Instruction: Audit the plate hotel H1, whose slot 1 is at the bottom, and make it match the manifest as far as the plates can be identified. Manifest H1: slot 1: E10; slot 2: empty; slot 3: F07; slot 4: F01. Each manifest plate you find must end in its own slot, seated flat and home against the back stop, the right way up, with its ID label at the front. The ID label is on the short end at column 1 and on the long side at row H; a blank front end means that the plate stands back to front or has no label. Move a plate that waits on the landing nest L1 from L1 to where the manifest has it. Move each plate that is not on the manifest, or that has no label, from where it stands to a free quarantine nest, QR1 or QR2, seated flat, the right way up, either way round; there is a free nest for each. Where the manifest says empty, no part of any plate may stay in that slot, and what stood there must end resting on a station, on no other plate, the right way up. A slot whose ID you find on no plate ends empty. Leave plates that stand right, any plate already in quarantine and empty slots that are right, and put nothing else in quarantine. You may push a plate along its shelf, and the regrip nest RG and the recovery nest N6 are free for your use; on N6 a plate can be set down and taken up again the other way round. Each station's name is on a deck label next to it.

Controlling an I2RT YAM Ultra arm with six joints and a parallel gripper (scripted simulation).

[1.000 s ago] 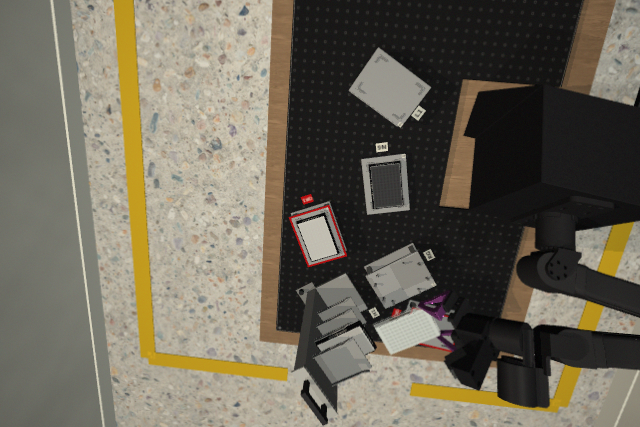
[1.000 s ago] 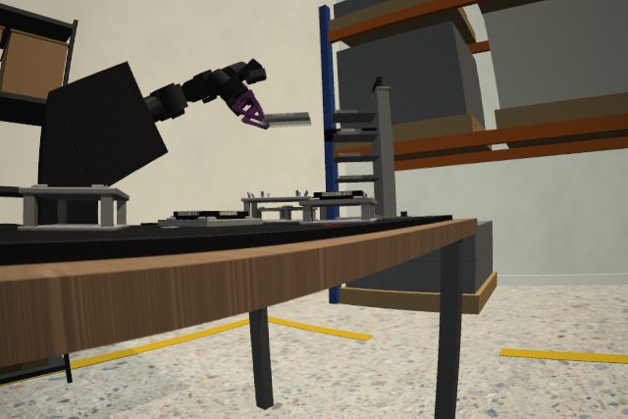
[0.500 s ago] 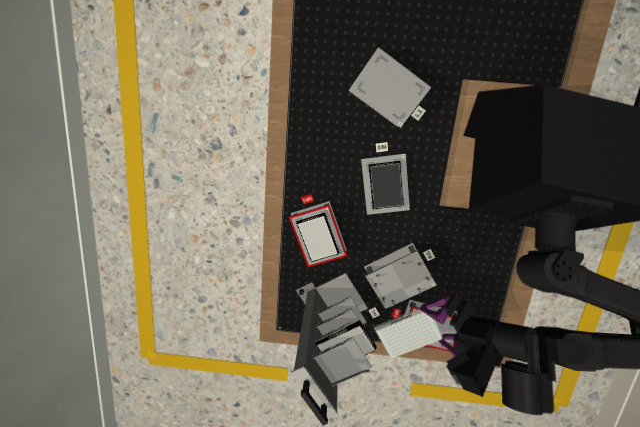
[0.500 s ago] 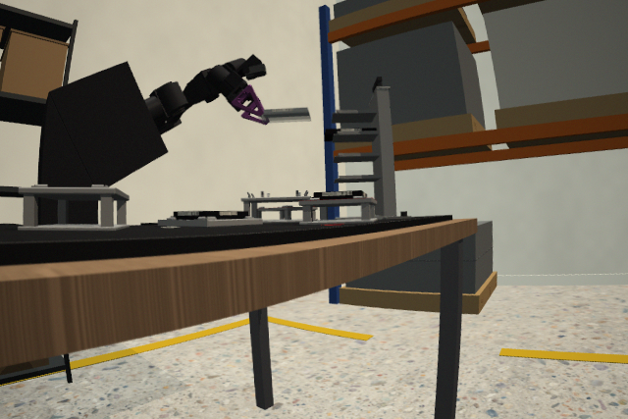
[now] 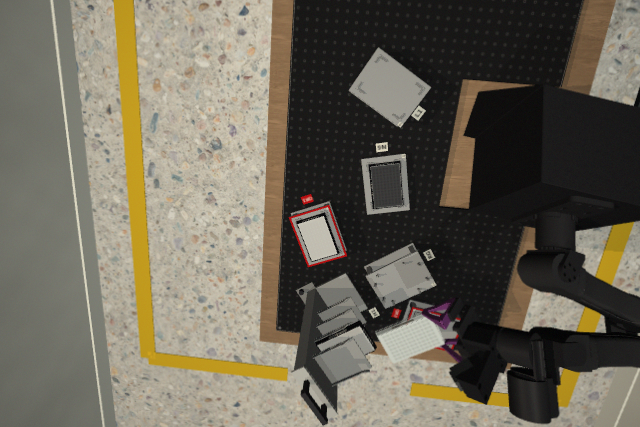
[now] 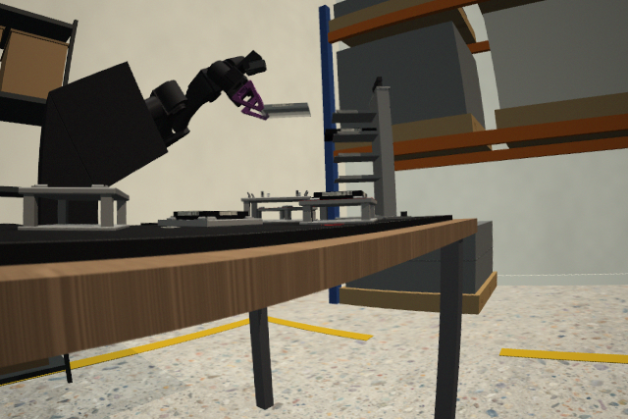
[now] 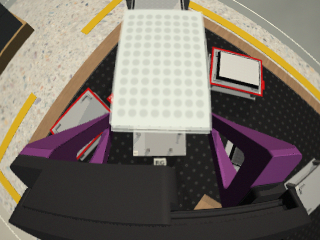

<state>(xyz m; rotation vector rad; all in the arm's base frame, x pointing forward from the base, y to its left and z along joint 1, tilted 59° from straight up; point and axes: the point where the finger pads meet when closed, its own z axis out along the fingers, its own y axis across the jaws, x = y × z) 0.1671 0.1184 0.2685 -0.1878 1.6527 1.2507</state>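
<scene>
My gripper is now 40 mm short of the white well plate and 40 mm to the right of it. Round my hand: regrip nest RG: 30 mm ahead, 30 mm to the left, 220 mm below; quarantine nest QR2: 110 mm behind, 180 mm to the left, 240 mm below; plate hotel H1: 230 mm ahead, 190 mm to the left, 120 mm below.
</scene>
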